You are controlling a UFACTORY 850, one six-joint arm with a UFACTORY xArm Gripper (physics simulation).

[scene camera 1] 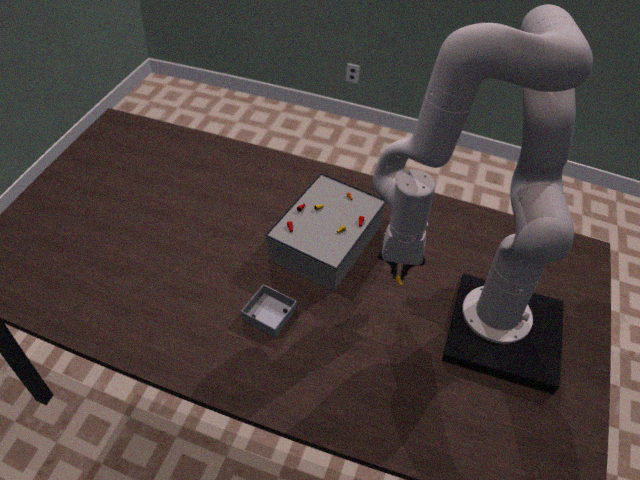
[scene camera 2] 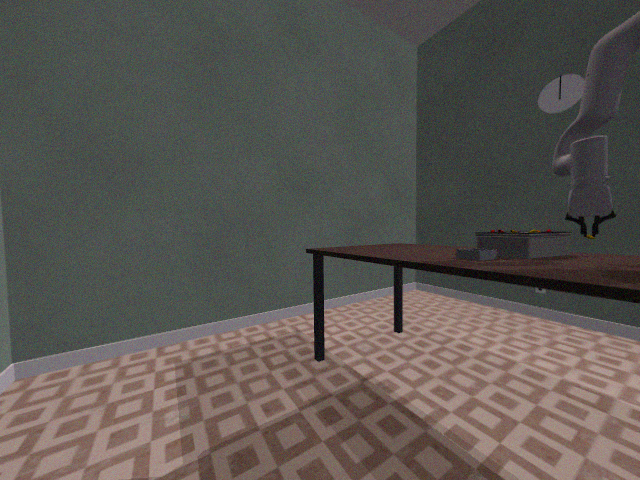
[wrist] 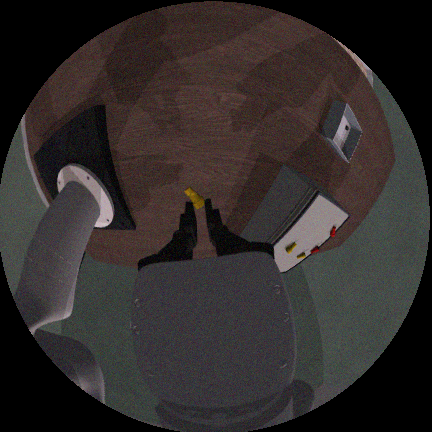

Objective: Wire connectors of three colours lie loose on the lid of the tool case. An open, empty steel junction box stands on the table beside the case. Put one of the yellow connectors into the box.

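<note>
My gripper is shut on a yellow connector and holds it above the table, between the tool case and the robot base. Two more yellow connectors, one farther back and one nearer the gripper, lie on the lid of the tool case. The open steel junction box stands on the table in front of the case, and its inside looks empty in scene camera 1.
Several red connectors, among them one near the right edge and one at the left, lie on the lid. An orange connector lies near its back. The robot base stands on a black plate on the table.
</note>
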